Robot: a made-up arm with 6 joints.
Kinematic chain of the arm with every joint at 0, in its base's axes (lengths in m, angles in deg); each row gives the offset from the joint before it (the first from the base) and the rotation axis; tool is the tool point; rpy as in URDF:
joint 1: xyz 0 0 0.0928 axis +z
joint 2: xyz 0 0 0 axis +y
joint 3: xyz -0.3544 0 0.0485 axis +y
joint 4: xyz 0.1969 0 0.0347 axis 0.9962 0 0.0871
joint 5: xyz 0 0 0 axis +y
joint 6: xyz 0.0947 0 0.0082 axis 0.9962 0 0.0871
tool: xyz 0 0 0 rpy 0 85 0
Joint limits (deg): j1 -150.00..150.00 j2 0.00..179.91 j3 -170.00..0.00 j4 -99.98..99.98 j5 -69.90..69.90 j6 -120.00..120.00
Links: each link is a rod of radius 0.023 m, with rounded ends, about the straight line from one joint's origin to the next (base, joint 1, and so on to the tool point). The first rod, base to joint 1, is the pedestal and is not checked.
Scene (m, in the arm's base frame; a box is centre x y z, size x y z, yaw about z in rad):
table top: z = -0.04
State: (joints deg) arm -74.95 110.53 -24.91 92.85 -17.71 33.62
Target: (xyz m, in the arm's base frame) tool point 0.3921 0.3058 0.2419
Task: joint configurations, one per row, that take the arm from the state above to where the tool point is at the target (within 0.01 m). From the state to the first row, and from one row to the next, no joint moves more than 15 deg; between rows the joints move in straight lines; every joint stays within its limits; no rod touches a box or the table.
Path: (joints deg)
1: -60.93 112.00 -32.89 93.03 -15.00 33.62
2: -46.92 113.47 -40.88 93.21 -12.29 33.62
3: -32.90 114.94 -48.86 93.38 -9.58 33.62
4: -18.88 116.41 -56.85 93.56 -6.88 33.62
5: -4.86 117.88 -64.83 93.74 -4.17 33.62
6: 9.15 119.35 -72.81 93.92 -1.46 33.62
7: 23.17 120.82 -80.80 94.10 1.25 33.62
8: 37.19 122.29 -88.78 94.27 3.96 33.62

